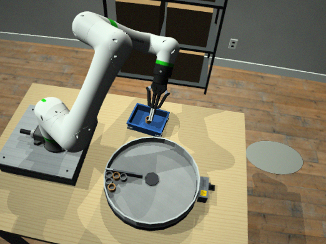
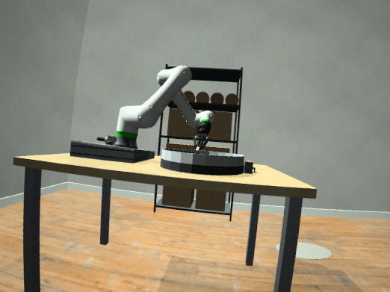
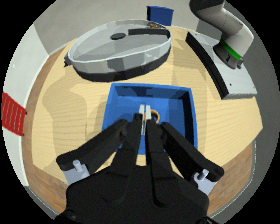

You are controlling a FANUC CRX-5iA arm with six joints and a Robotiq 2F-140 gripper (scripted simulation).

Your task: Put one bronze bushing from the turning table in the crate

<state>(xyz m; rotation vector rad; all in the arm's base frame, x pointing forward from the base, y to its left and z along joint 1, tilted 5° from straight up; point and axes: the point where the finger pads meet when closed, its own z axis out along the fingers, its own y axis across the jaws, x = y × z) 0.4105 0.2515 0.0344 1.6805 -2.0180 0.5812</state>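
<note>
My gripper is now 4 cm above the blue crate, 2 cm past it and 1 cm to the left of it. Round my hand: round grey turning table 35 cm to the right, 7 cm ahead, 2 cm below.
</note>
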